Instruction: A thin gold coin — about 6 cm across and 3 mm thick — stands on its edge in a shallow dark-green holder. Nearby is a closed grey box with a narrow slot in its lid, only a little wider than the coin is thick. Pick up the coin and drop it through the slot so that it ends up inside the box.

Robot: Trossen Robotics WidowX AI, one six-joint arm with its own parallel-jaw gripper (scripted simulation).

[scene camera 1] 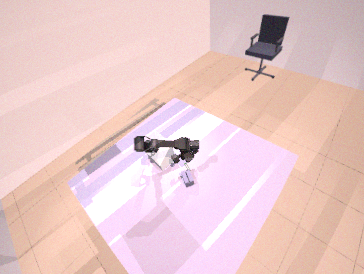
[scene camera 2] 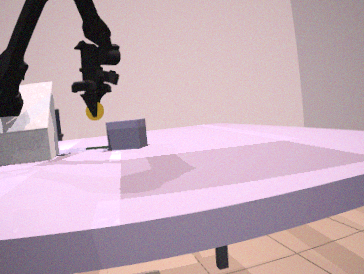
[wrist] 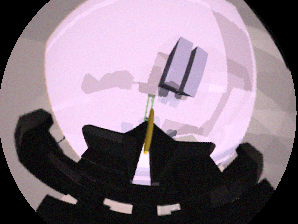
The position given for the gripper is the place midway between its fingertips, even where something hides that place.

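Observation:
A coin is held by the gripper [scene camera 2: 95, 117], which is also visible in the wrist view [wrist: 148, 123].

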